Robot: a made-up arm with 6 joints.
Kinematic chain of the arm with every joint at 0, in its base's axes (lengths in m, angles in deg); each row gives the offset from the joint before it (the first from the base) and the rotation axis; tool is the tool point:
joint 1: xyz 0 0 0.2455 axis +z
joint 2: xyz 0 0 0 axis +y
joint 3: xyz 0 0 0.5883 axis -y
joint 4: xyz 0 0 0 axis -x
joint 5: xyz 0.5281 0 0 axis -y
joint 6: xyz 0 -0.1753 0 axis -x
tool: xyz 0 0 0
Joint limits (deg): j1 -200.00..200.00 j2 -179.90..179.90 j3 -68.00..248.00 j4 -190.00..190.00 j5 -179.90..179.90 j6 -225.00..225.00
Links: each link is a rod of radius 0.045 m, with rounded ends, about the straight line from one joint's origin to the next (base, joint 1, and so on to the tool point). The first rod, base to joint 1, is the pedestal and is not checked.
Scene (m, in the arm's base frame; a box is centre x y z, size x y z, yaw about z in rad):
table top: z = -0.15
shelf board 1: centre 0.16 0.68 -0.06 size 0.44 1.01 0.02 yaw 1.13
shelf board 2: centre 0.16 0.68 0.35 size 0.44 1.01 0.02 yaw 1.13
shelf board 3: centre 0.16 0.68 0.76 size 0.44 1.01 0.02 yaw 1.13
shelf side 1: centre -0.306 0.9 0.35 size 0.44 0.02 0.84 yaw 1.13
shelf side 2: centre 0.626 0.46 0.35 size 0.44 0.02 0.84 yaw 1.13
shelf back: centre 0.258 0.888 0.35 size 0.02 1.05 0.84 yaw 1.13
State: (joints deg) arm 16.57 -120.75 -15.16 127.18 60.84 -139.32
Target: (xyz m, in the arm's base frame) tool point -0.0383 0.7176 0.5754
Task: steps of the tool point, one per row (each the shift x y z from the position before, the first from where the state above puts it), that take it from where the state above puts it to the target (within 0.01 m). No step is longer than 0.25 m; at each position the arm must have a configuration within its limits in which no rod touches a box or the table.
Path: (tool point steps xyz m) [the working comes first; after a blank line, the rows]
Joints at the target: 82.86 21.10 -15.60 136.53 60.84 -139.32
Straight joint move there: touches shelf board 3.

1: 0.1251 -0.0824 0.1959
2: 0.1638 -0.0165 0.1508
3: 0.1655 0.0526 0.0962
4: 0.1343 0.1088 0.0378
5: 0.0804 0.1391 -0.0185
6: 0.0188 0.1379 -0.0677
7: -0.0354 0.1071 -0.1056
8: -0.0701 0.0552 -0.1293
9: 0.0586 0.1770 0.0174
10: 0.1005 0.1603 -0.0174

